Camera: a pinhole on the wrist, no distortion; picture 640 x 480 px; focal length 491.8 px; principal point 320.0 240.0 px. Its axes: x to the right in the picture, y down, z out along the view. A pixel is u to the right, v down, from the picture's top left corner.
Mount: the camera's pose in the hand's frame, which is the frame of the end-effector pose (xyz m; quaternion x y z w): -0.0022 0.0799 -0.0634 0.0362 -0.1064 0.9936 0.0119
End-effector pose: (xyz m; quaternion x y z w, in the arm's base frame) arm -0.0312 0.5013 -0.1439 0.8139 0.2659 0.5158 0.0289
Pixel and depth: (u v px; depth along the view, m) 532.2 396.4 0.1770
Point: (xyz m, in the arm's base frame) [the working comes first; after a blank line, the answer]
In the camera's frame: 0.0764 0.0563 0.1770

0.0301 0.5031 -0.2515
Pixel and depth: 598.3 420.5 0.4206
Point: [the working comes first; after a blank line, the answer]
In the camera's frame: 0.2380 0.1544 0.4206

0.1192 0.6112 -0.5262
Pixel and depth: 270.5 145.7 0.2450
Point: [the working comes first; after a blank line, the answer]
In the camera's frame: -0.0247 -0.0470 0.2450

0.1686 0.4990 -0.1722
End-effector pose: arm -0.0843 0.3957 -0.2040 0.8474 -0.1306 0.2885 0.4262
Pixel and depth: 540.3 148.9 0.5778
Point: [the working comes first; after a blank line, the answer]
In the camera's frame: 0.2588 -0.1070 0.5778

-0.0839 -0.0814 -0.5462
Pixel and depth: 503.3 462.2 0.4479
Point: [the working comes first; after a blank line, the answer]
In the camera's frame: 0.1669 0.2024 0.4479

0.0284 0.2453 -0.5877
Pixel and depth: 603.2 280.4 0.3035
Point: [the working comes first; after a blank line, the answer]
In the camera's frame: 0.1748 0.0249 0.3035

-0.1156 0.2039 -0.4147
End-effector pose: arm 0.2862 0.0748 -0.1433 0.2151 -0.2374 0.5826 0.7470
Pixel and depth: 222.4 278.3 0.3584
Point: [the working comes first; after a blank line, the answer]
In the camera's frame: -0.0711 0.0279 0.3584

0.3009 -0.0239 0.1301
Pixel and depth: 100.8 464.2 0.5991
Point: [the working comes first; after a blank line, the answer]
In the camera's frame: -0.2670 0.2731 0.5991

0.6117 -0.0348 0.3745
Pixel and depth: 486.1 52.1 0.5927
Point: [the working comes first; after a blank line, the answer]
In the camera's frame: 0.2002 -0.2265 0.5927

0.0206 -0.3473 0.2303
